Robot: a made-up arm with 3 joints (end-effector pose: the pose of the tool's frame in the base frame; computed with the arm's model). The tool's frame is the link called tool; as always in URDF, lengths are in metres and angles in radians.
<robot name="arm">
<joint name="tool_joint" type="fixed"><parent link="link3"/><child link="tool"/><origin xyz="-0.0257 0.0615 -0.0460" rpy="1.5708 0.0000 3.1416"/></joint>
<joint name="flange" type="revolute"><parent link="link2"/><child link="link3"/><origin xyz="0.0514 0.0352 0.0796" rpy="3.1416 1.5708 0.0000"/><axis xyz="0 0 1"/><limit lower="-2.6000" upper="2.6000"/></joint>
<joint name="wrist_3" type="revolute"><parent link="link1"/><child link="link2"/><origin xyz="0.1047 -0.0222 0.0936" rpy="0.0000 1.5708 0.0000"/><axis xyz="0 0 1"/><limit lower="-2.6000" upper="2.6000"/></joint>
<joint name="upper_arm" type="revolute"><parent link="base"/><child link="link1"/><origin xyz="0.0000 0.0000 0.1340" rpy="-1.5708 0.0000 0.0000"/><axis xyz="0 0 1"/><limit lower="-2.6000" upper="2.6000"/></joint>
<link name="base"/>
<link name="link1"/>
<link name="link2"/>
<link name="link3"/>
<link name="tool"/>
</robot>
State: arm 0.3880 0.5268 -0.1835
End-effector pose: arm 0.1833 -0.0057 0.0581 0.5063 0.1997 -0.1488
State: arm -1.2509 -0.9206 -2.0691
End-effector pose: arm -0.0334 0.0012 0.2694 1.2192 2.6693 -0.5286
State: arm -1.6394 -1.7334 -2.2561
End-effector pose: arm -0.1350 0.0559 0.2454 1.9894 1.6488 -0.6336
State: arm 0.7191 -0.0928 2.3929
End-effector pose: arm 0.1125 -0.0124 -0.0523 -0.0967 3.1087 -0.1072
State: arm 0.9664 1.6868 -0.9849
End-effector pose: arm 0.0204 0.0848 -0.0309 0.9457 -0.0139 -1.3968
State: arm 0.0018 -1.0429 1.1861
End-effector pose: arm 0.2511 0.0135 0.2218 -0.9141 1.0732 -0.6149
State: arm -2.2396 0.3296 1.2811
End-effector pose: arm -0.1167 0.0151 0.3612 -0.0645 -0.9495 0.3363
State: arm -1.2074 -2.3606 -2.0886
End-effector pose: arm -0.0716 0.1323 0.2876 2.5797 1.1705 -1.2163
